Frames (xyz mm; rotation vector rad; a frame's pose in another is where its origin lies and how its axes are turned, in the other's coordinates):
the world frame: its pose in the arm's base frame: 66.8 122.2 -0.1 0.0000 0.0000 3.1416
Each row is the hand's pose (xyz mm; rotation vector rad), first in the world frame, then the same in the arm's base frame.
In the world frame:
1: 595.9 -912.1 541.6 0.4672 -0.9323 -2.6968
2: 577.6 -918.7 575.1 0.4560 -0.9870 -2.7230
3: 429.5 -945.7 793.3 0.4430 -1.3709 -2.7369
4: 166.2 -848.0 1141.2 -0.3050 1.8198 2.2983
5: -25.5 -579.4 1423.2 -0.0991 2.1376 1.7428
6: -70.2 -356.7 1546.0 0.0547 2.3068 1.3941
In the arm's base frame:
1: -529.1 1034.3 541.5 0.6562 0.3289 0.2559
2: -510.8 1040.9 575.0 0.6871 0.3175 0.2147
3: -362.7 1067.9 793.2 0.9219 0.2979 0.0506
4: -99.4 970.2 1141.1 1.3299 0.2229 -0.2098
5: 92.3 701.6 1423.1 1.7486 0.0811 -0.4363
6: 137.0 478.9 1545.9 2.0144 -0.0478 -0.5335

